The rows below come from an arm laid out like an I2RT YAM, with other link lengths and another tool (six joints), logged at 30 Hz.
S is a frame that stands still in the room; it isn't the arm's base.
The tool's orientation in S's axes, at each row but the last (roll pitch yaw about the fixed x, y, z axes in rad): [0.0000, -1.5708, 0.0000]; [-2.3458, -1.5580, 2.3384]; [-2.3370, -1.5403, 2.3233]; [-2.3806, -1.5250, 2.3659]
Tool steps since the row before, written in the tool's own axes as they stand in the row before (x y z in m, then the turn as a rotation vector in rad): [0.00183, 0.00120, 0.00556, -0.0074, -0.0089, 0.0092]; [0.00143, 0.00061, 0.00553, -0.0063, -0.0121, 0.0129]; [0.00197, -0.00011, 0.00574, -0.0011, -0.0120, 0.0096]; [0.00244, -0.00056, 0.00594, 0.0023, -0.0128, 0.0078]
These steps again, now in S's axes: [-0.00556, 0.00120, 0.00183, -0.0092, -0.0089, -0.0074]; [-0.00554, 0.00066, 0.00137, -0.0129, -0.0121, -0.0063]; [-0.00578, 0.00001, 0.00185, -0.0097, -0.0119, -0.0010]; [-0.00602, -0.00040, 0.00226, -0.0081, -0.0126, 0.0024]
